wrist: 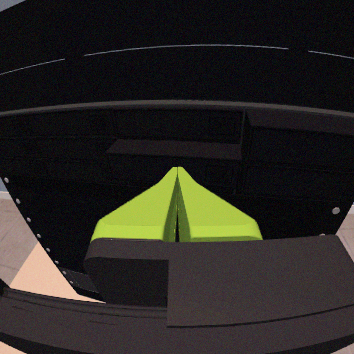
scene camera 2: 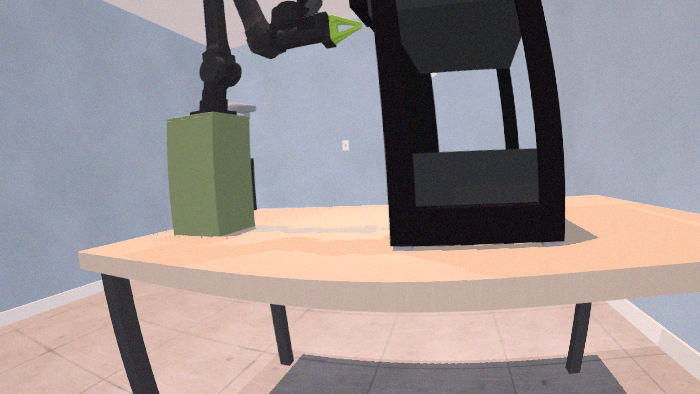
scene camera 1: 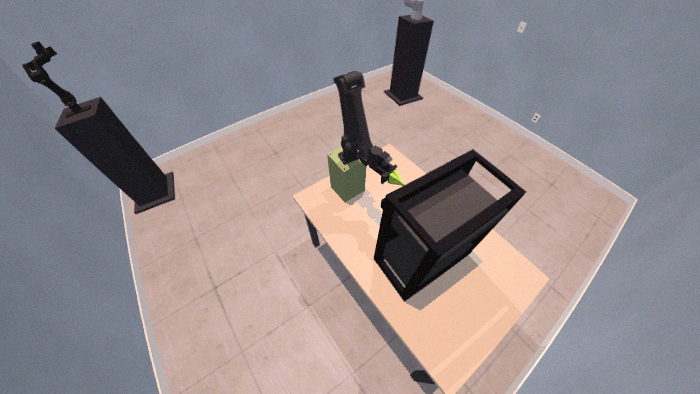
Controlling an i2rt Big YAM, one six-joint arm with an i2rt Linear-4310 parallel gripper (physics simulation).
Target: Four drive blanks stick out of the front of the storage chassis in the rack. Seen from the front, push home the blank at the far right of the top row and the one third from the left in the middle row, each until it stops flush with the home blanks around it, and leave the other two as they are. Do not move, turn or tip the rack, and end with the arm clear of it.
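Frame: origin at the arm's base, x right, y back, z down, level; metres.
Seen in the pictures: gripper, fingertip midpoint: [wrist: 176,175] [scene camera 2: 361,25] [scene camera 1: 403,185]; arm's base, link origin: [scene camera 2: 213,117] [scene camera 1: 349,156].
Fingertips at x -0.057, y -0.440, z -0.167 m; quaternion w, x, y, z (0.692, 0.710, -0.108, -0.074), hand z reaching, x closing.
Offsets run from my fingertips to a thing's top centre. Level surfaces: height alone.
The black rack [scene camera 1: 430,174] [scene camera 2: 549,125] stands upright on the table. The dark storage chassis [scene camera 2: 460,40] sits in its upper part. In the wrist view the chassis front is very dark. One blank @[dx -0.019, dy -0.089, dz +0.003 m] [wrist: 175,148] sticks out just above the fingertips, its top face showing as a lighter strip. Another blank @[dx +0.091, dy -0.092, dz -0.025 m] [wrist: 300,121] sticks out at the upper right. Other blanks are too dark to tell apart. My gripper [scene camera 1: 403,185] [scene camera 2: 360,25] [wrist: 176,175] is shut and empty, its green tips pointing at the rack front. Whether they touch a blank is not clear.
The arm stands on a green pedestal [scene camera 1: 347,182] [scene camera 2: 210,175] on the wooden table @[dz +0.484 m] [scene camera 1: 345,235] [scene camera 2: 310,272]. A lower dark box [scene camera 2: 475,177] sits in the rack's base. Two black columns [scene camera 1: 112,155] [scene camera 1: 411,60] with other arms stand on the floor, away from the table.
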